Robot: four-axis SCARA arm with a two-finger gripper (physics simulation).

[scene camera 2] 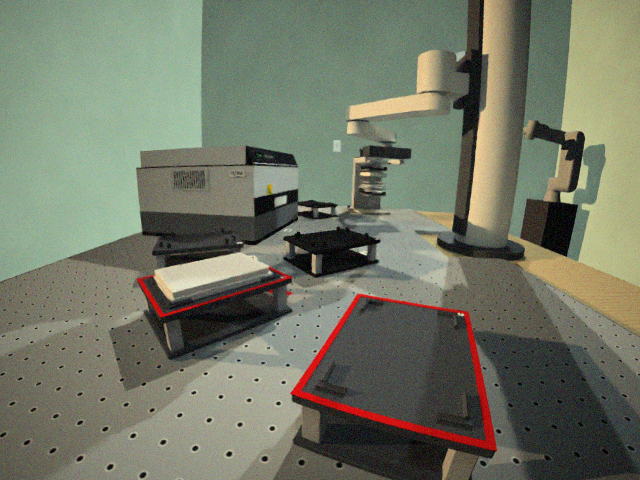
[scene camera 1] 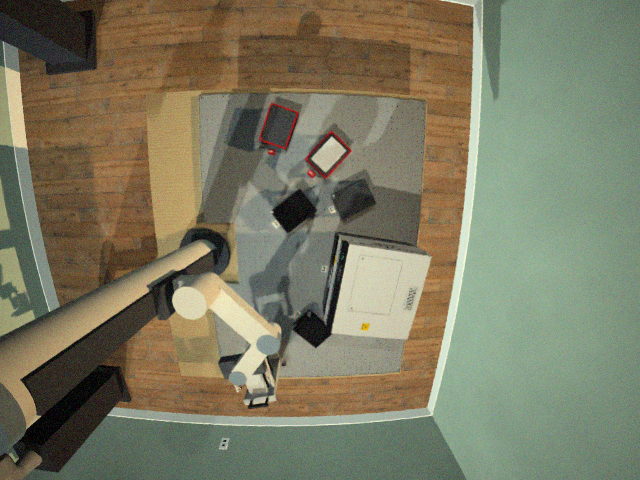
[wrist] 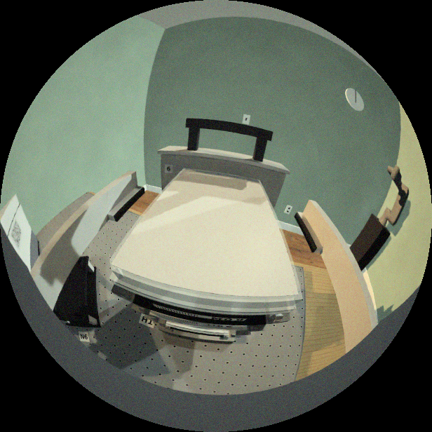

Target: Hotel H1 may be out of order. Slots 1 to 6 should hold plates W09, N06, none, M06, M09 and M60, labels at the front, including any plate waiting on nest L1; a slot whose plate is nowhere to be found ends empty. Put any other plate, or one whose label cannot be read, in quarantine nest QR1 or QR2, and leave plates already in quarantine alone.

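Where they show: gripper, fingertip midpoint: (scene camera 2: pixel 372 161) (scene camera 1: pixel 255 387); arm's base, link origin: (scene camera 2: pixel 478 247) (scene camera 1: pixel 205 253).
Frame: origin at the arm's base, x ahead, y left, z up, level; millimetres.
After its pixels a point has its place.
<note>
Hotel H1 (scene camera 1: pixel 260 400) {x 283, y -616, z 272 mm} (scene camera 2: pixel 357 188) {x 327, y -588, z 119 mm} (wrist: pixel 280 184) stands at the far end, its top slot marked 6. My gripper (scene camera 1: pixel 262 376) (scene camera 2: pixel 379 159) {x 263, y -561, z 251 mm} (wrist: pixel 222 191) is open at the top of the hotel, one finger on each side of a pale plate in slot 6, seen from above in the wrist view; its label is not readable. Below it, a dark-fronted plate (wrist: pixel 187 311) shows a label like M09. Lower plate edges show, their labels hidden. One red-rimmed quarantine nest (scene camera 1: pixel 279 126) {x 379, y 565, z 63 mm} (scene camera 2: pixel 398 361) {x 383, y 587, z 63 mm} is empty; the other (scene camera 1: pixel 315 165) (scene camera 2: pixel 227 295) holds a white plate (scene camera 1: pixel 328 153) {x 584, y 453, z 77 mm} (scene camera 2: pixel 211 276) {x 575, y 476, z 77 mm}. Which is QR1 is unreadable.
A large white instrument (scene camera 1: pixel 379 289) {x 779, y -75, z 256 mm} (scene camera 2: pixel 201 191) {x 779, y 88, z 144 mm} (wrist: pixel 17 232) stands on the perforated deck. A black nest (scene camera 1: pixel 312 328) {x 522, y -368, z 63 mm} (scene camera 2: pixel 316 207) {x 504, y -289, z 59 mm} (wrist: pixel 80 300) beside it has a label like N6. Another black nest (scene camera 1: pixel 294 210) {x 442, y 212, z 62 mm} (scene camera 2: pixel 330 240) {x 441, y 229, z 63 mm} and a grey nest (scene camera 1: pixel 354 198) {x 702, y 267, z 62 mm} (scene camera 2: pixel 196 243) {x 692, y 291, z 63 mm} stand near the quarantine nests.
</note>
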